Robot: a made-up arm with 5 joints.
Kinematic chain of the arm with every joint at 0, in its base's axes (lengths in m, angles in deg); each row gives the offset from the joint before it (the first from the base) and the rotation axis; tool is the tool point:
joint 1: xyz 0 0 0.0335 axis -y
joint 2: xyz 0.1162 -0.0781 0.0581 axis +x
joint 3: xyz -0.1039 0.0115 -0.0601 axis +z
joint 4: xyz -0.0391 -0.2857 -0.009 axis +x
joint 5: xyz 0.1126 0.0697 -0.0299 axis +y
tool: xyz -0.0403 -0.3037 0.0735
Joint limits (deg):
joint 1: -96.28..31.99
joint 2: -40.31..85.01
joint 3: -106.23..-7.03
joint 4: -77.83..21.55
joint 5: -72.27..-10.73
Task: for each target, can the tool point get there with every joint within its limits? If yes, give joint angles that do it. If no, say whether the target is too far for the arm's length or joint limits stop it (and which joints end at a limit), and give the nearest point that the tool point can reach.
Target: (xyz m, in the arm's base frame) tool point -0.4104 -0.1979 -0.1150
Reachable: yes | joints -50.84 70.64 -17.98 -2.27 -27.20
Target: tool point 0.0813 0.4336 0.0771
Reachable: no: joint limits stop it (at a limit: joint 1, joint 2, joint 3, joint 4) | nearest point 0.1484 0.1038 0.3173 | short by 0.413 m
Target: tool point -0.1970 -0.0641 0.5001
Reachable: yes | joints -61.55 50.81 -87.80 -21.26 -64.54
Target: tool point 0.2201 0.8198 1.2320
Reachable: no: too far | nearest point 0.0853 0.1612 0.4982 | short by 0.995 m
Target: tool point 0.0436 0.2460 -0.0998
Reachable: no: joint limits stop it (at a limit: joint 1, joint 2, joint 4, joint 5) | nearest point 0.1275 0.0789 -0.3783 | short by 0.335 m
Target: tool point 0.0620 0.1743 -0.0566
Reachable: no: joint limits stop it (at a limit: joint 1, joint 2, joint 3, joint 4, joint 5) | nearest point 0.1791 0.0780 -0.3588 | short by 0.338 m
